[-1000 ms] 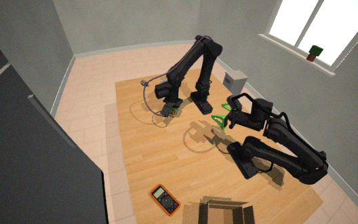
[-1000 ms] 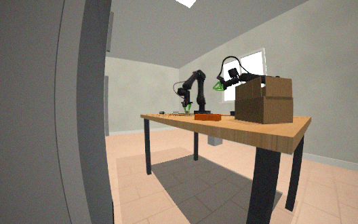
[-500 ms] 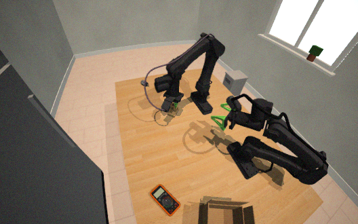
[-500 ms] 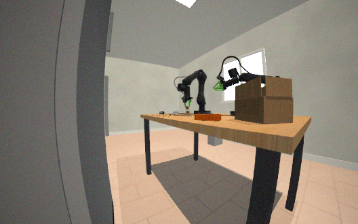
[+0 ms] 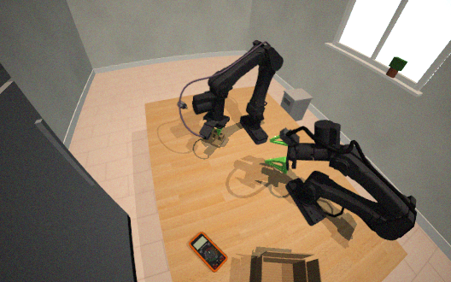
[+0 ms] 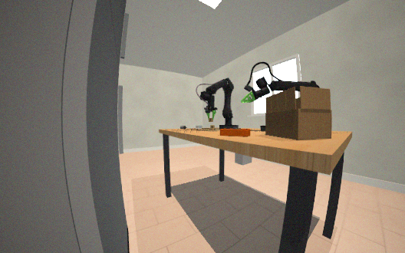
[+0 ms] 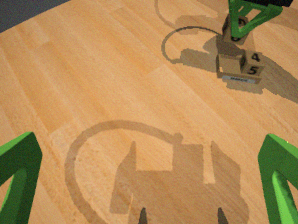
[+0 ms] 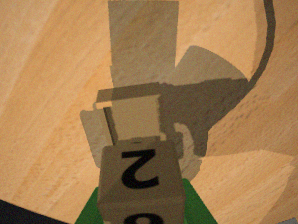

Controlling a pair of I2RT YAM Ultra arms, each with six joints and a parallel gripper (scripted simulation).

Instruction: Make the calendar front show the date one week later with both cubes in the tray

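Note:
The calendar tray lies 80 mm below my right hand, 30 mm behind it and 20 mm to the right of it. Round my right hand: orange multimeter (450 mm to the left, 200 mm ahead, 80 mm below); small dark object (370 mm to the right, 80 mm below, 80 mm ahead).

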